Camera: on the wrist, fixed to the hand. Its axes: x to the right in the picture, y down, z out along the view.
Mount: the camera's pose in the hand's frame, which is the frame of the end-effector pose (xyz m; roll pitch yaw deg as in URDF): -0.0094 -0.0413 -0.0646 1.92 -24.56 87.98
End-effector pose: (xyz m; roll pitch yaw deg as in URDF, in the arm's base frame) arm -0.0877 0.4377 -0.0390 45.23 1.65 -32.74
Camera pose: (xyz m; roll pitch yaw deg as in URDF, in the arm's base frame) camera -0.0883 0.4581 -0.1135 10.76 -69.51 47.55
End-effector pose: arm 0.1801 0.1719 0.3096 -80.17 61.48 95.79
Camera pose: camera 0.2483 0.2005 0.3320 73.77 24.96 -122.74
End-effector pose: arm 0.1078 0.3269 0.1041 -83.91 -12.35 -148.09
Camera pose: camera 0.0855 0.3939 0.1355 -24.71 56.41 -80.98
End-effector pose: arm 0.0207 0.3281 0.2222 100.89 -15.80 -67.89
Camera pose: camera 0.0862 0.3561 0.1924 -155.05 -52.38 -176.10
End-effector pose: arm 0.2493 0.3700 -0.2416 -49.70 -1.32 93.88
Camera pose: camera 0.3257 0.3660 -0.2521 -1.24 25.06 -178.77
